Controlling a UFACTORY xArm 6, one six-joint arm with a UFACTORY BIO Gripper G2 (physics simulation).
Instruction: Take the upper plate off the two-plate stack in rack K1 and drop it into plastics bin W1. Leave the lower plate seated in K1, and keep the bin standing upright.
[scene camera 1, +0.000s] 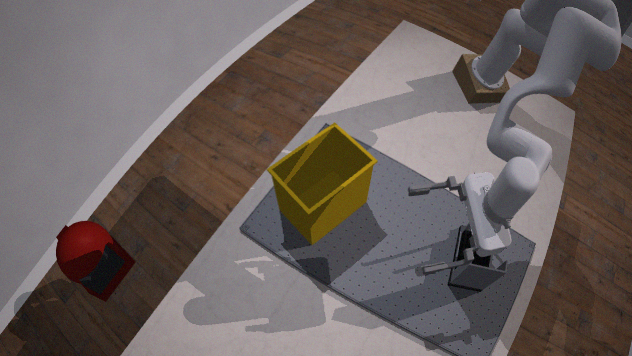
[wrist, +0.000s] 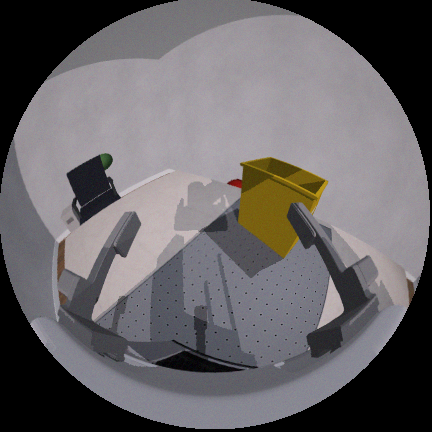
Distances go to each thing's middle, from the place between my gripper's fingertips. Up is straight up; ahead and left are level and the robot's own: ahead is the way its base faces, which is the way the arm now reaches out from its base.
Scene:
My hand is 230 mm to the left of the yellow bin W1 (scene camera 1: 318, 185), 100 mm above it and 30 mm past it.

